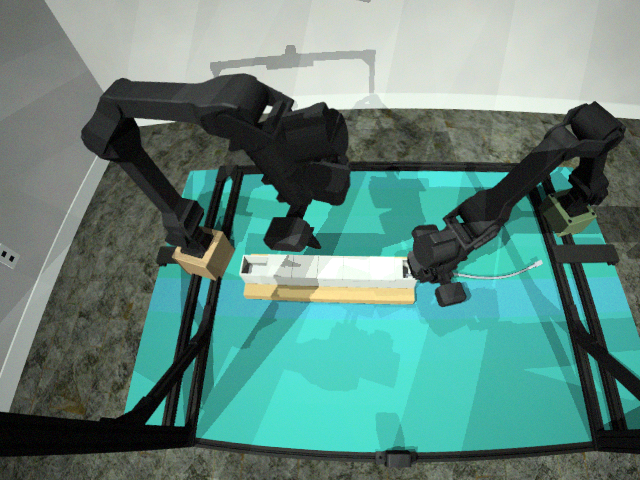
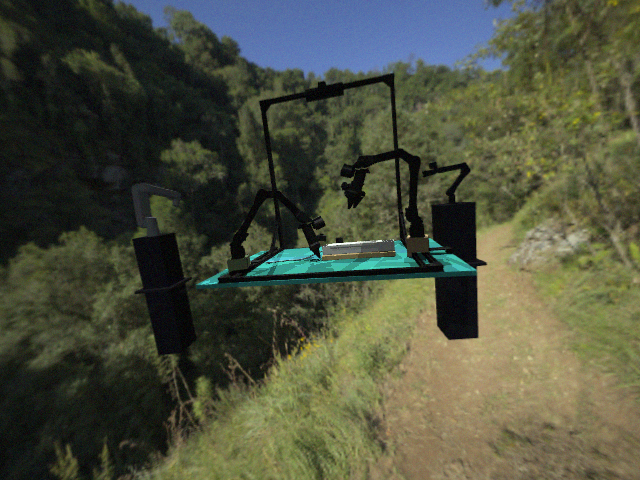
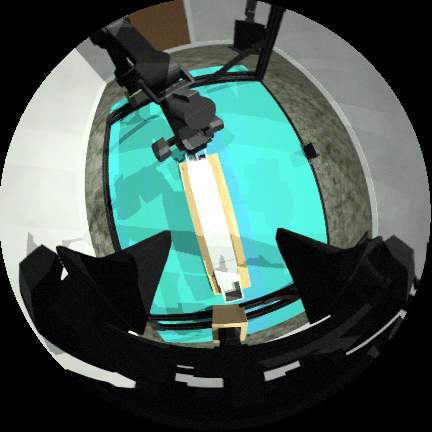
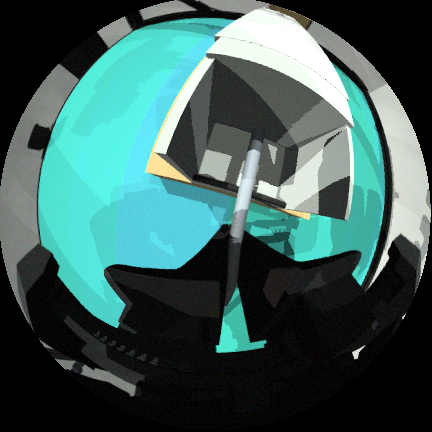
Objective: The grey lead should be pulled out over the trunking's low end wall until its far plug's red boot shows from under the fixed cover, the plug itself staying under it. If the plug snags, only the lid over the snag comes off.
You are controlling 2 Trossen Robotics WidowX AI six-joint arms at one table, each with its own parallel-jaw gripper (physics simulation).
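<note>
The white trunking, with lids along its top, lies on a tan base. The grey lead comes out over the dark-edged low end wall and runs to a pale plug on the table. My right gripper is shut on the lead just outside that end; the lead runs straight from the trunking to the fingers. My left gripper is open and empty, high above the trunking's other end. No red boot shows.
The other end of the trunking has an open bay. A tan arm mount stands near it, and a green mount stands beyond the lead's plug. Black frame rails edge the turquoise table.
</note>
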